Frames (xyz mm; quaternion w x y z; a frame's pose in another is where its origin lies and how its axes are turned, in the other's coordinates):
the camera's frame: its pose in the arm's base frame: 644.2 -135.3 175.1 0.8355 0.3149 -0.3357 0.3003
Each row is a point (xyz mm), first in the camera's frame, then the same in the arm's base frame.
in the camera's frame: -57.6 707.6 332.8
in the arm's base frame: -18.4 45.5 553.3
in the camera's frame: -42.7 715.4 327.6
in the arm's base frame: -13.2 58.4 564.1
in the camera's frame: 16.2 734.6 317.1
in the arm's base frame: 12.0 95.1 608.4
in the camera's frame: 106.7 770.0 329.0
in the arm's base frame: 36.2 134.7 694.6
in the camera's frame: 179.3 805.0 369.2
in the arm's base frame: 39.4 148.3 783.6
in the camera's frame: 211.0 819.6 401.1
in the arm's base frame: 36.0 143.3 830.5
